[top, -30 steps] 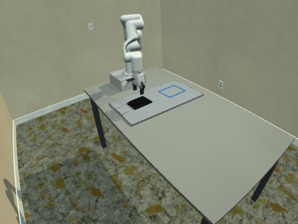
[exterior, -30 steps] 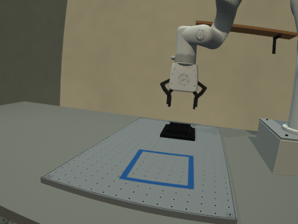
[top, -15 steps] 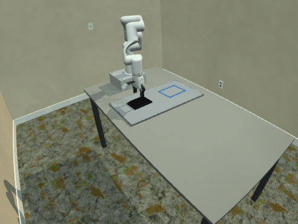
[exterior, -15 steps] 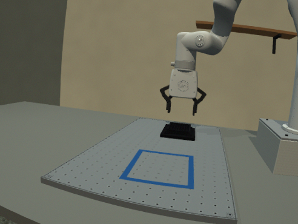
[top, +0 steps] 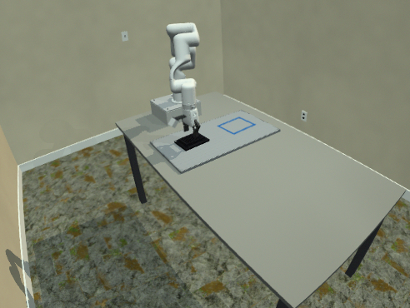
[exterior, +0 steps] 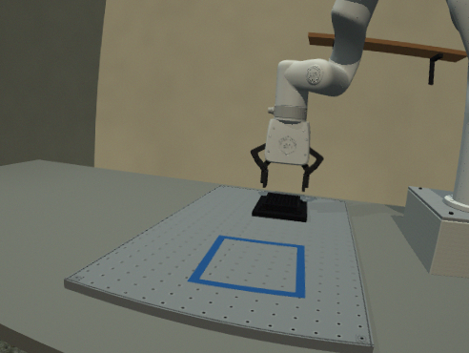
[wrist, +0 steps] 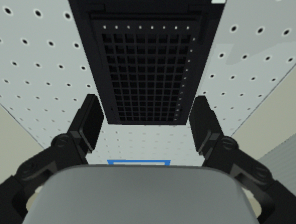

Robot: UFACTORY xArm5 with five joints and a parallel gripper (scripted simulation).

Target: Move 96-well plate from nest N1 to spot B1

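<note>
Now: hand 40 mm above the black 96-well plate. Also, from my hand: black plate nest 60 mm below.
</note>
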